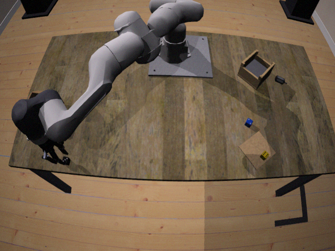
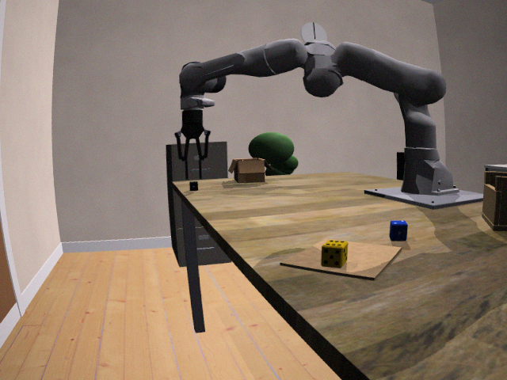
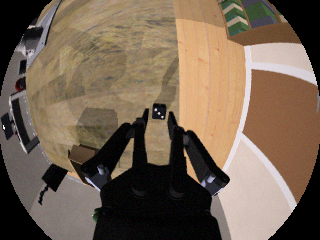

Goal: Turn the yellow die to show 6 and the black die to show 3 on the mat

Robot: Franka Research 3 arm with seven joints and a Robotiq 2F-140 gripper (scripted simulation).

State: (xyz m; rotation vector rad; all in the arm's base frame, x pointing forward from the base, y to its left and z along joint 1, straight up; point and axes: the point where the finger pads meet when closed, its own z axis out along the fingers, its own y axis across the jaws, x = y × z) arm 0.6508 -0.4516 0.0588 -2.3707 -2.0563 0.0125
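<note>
Right now the black die is 6 cm below my hand. Also, from my hand: cardboard box 26 cm behind, 20 cm to the right, 3 cm below; then tan mat 12 cm behind, 87 cm to the left, 7 cm below; then blue die 25 cm behind, 83 cm to the left, 6 cm below.
</note>
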